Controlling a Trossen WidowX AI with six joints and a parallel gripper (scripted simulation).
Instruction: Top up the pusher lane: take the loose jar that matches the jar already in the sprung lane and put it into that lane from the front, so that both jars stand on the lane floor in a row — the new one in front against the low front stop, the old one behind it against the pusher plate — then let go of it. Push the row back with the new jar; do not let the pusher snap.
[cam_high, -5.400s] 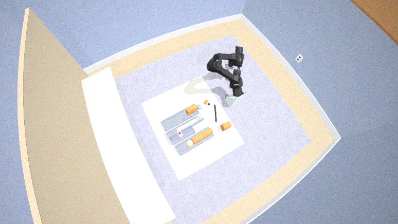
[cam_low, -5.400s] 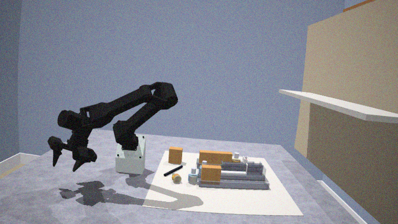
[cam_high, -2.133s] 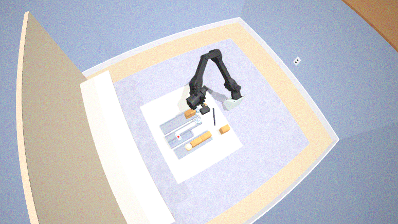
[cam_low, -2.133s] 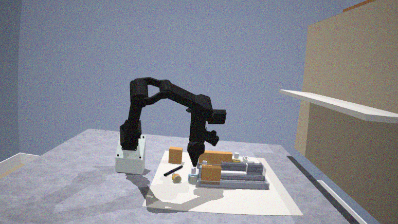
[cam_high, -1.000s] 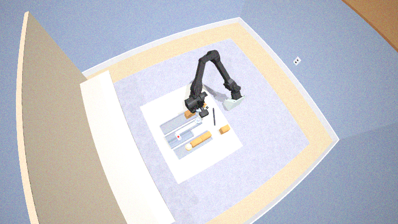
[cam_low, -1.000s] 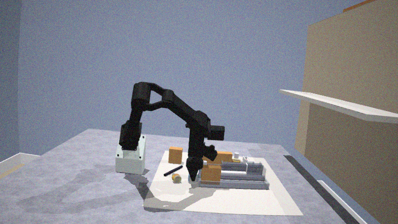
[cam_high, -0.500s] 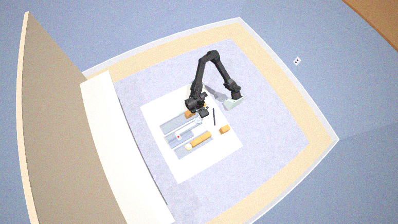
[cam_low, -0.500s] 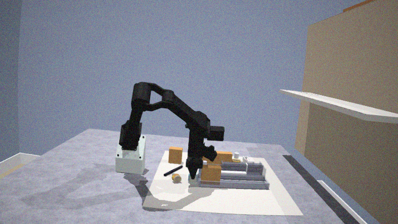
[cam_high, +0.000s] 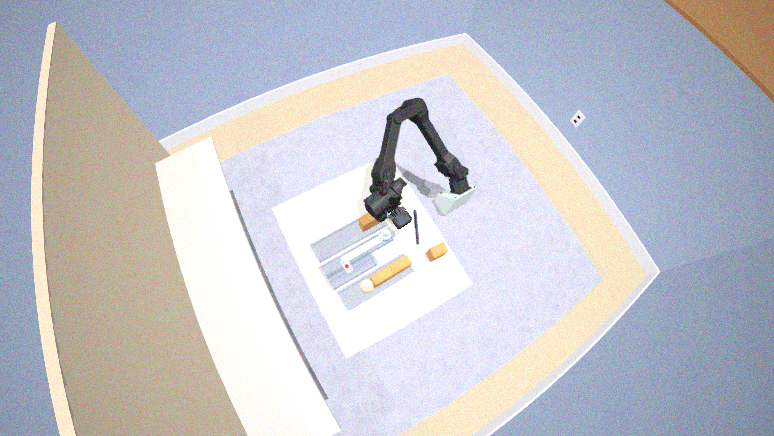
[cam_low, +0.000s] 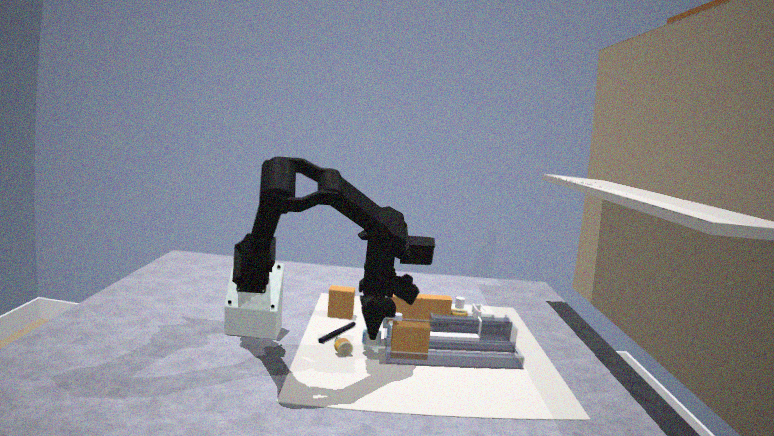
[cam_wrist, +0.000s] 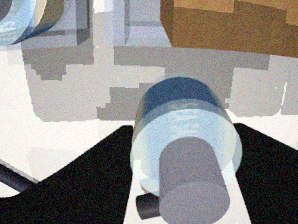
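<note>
The black pen lies 70 mm behind my gripper tip, 100 mm to the left of it and 30 mm below it. Round my gripper tip: red mark (240 mm ahead, 110 mm to the left, 30 mm above); grey rack (200 mm ahead, 90 mm to the left, 20 mm below).
</note>
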